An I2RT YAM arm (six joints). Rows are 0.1 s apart.
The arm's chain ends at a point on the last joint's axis. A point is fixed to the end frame.
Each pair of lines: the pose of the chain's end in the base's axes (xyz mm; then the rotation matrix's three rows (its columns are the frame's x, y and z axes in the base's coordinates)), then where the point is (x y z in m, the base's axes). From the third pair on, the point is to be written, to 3 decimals.
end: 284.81 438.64 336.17; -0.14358 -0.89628 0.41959; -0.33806 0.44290 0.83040; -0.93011 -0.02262 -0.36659
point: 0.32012 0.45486 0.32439
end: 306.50 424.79 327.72; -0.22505 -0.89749 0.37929; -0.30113 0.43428 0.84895; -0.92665 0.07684 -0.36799
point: 0.34049 0.44184 0.31349
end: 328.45 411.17 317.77; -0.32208 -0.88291 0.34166; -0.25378 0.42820 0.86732; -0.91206 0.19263 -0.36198
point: 0.361 0.429 0.301
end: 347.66 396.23 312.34; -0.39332 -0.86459 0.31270; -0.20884 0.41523 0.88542; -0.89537 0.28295 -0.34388
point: 0.379 0.415 0.294
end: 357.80 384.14 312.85; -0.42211 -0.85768 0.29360; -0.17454 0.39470 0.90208; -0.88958 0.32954 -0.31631
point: 0.388 0.404 0.294
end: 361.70 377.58 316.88; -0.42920 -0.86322 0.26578; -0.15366 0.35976 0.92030; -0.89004 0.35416 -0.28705
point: 0.391 0.399 0.299
